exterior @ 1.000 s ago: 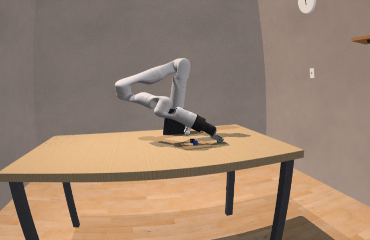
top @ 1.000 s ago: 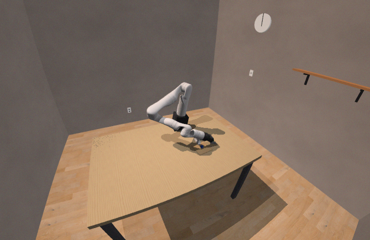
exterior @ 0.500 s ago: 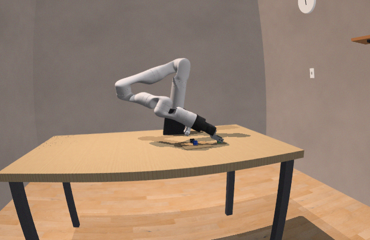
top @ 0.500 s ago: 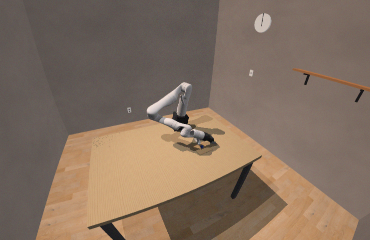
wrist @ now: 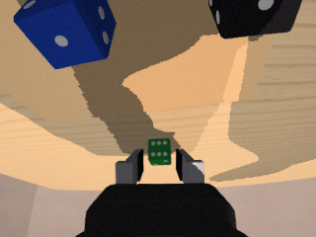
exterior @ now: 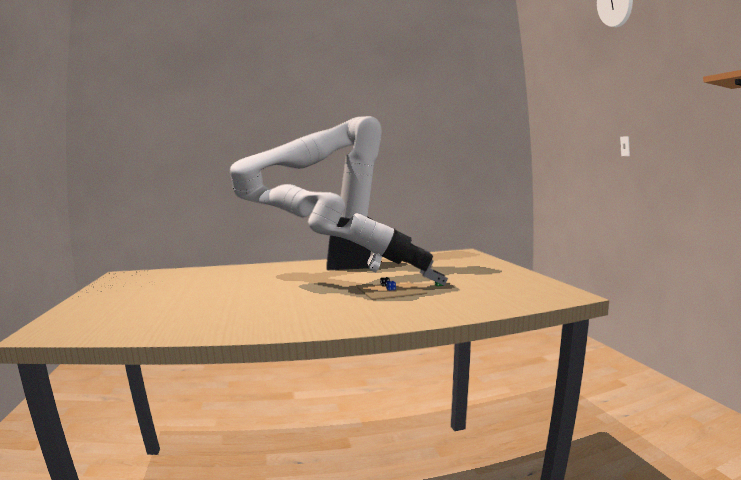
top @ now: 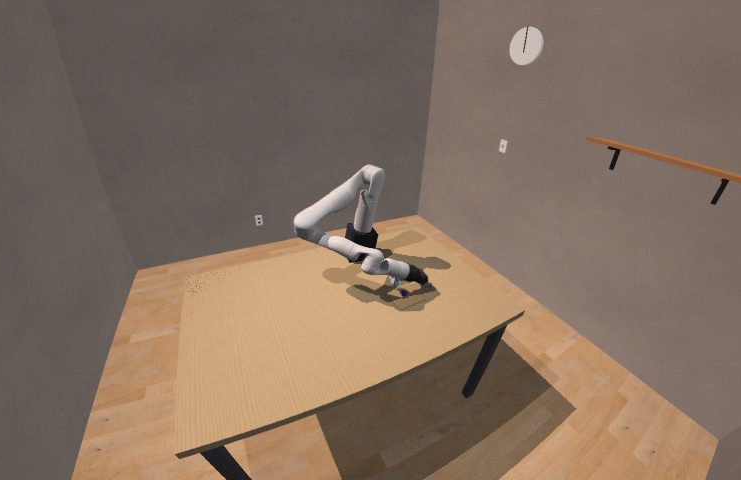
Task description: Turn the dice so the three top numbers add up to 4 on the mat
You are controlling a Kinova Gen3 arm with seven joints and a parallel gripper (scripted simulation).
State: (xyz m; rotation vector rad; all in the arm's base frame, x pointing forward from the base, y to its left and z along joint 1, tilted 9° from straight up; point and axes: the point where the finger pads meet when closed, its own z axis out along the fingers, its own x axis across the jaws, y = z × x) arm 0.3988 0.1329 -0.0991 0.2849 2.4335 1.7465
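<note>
The green die lies 1 cm below my hand. Round my hand: black die 6 cm behind, 13 cm to the right, 1 cm below; then tan mat 13 cm to the right, 2 cm below; then blue die 13 cm to the right, 1 cm below.
</note>
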